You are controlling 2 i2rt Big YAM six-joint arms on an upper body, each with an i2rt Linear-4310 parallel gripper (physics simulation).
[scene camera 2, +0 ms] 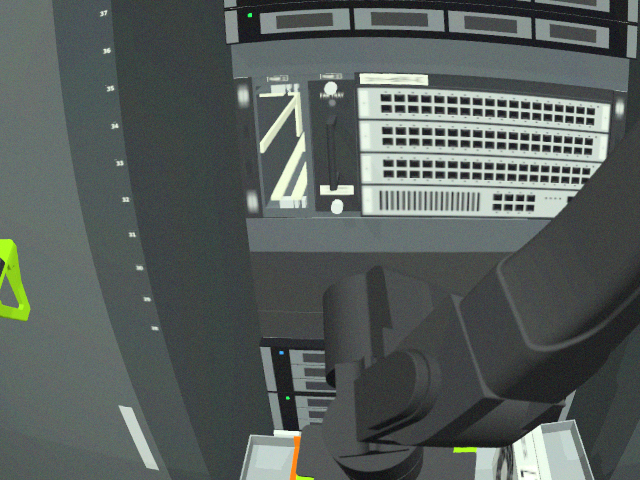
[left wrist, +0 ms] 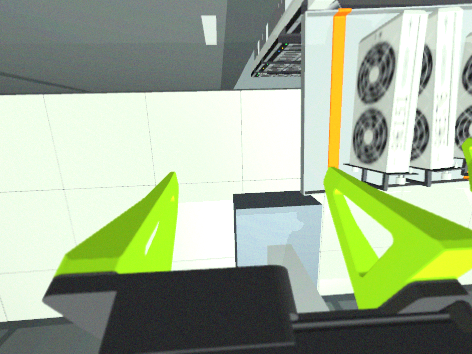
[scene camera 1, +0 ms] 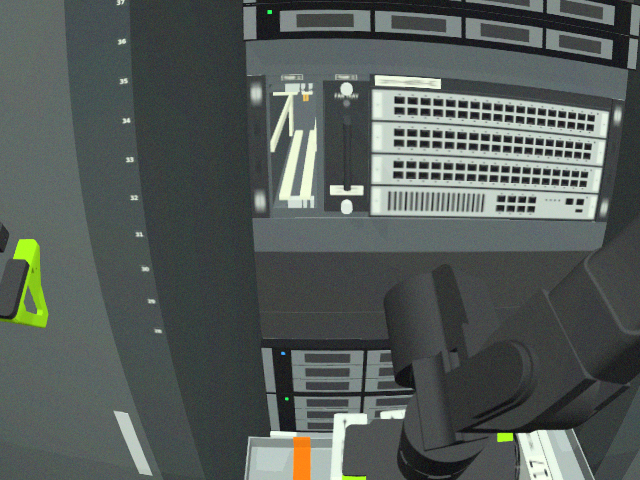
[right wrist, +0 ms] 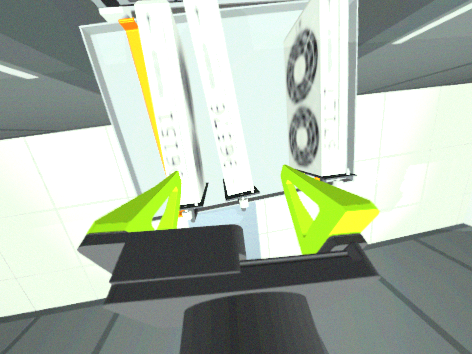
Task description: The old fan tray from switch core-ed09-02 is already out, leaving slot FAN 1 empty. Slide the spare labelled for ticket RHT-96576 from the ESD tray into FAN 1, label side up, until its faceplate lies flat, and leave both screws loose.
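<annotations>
A line cards has a spot (scene camera 2: 429, 145) that is the same spot as (scene camera 1: 439, 147).
</annotations>
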